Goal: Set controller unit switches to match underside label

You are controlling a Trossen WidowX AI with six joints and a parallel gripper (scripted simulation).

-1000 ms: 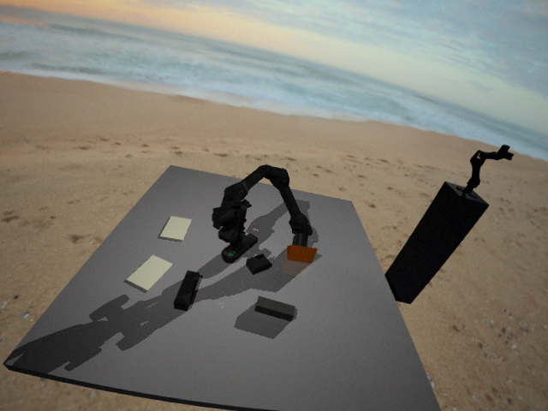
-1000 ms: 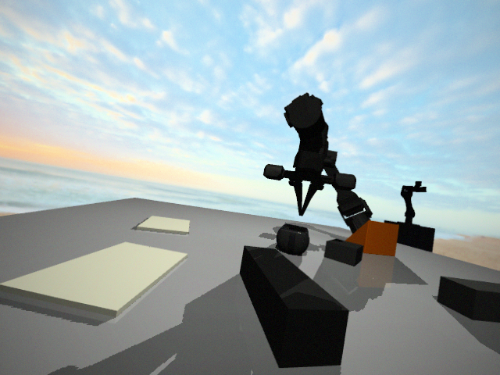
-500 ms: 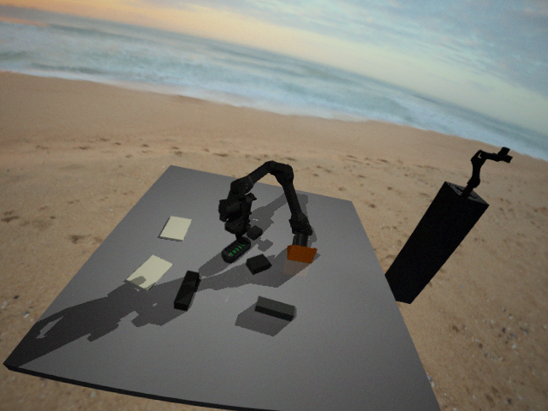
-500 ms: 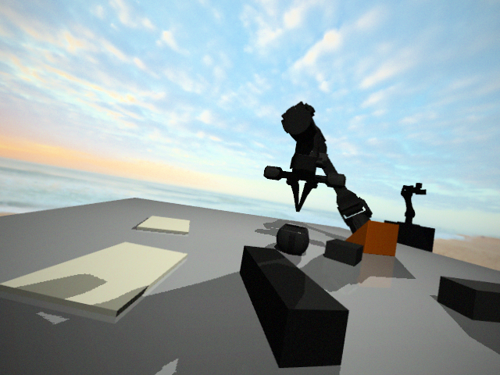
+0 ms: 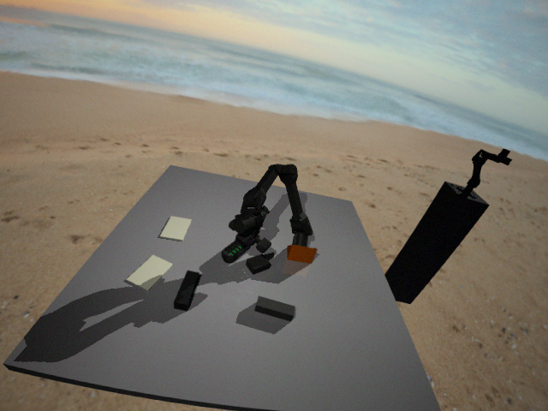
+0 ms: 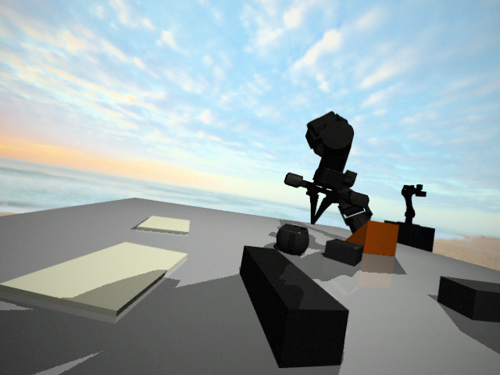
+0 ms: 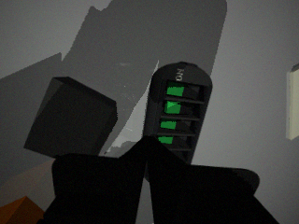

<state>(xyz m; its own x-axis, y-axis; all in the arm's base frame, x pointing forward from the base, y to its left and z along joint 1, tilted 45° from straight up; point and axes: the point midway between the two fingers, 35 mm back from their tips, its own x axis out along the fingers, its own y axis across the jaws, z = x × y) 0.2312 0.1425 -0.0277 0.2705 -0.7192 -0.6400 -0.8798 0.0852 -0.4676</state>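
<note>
Right now the small dark block is 7 cm behind my gripper tip, 5 cm below it and 3 cm to the left of it. Also, from my gripper tip: long black block 25 cm to the left, 15 cm ahead, 5 cm below; grey block 22 cm to the left, 18 cm behind, 5 cm below.
</note>
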